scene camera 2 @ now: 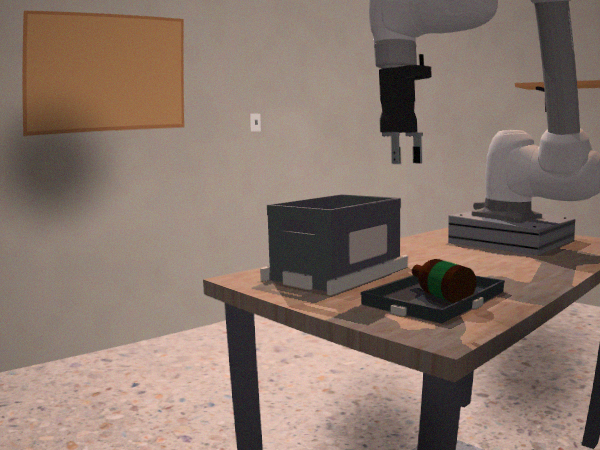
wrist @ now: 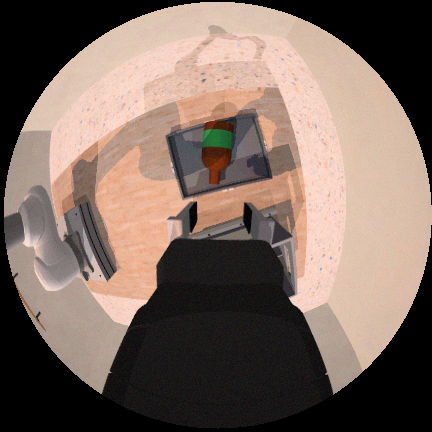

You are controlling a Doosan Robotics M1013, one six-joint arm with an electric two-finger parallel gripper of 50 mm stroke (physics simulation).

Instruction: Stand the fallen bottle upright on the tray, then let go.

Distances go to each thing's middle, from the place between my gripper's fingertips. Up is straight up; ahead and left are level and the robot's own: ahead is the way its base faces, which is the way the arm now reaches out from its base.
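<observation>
From where my hand is, I find the brown bottle (scene camera 2: 446, 280) 230 mm below it, 90 mm to the left of it and 10 mm ahead of it.
</observation>
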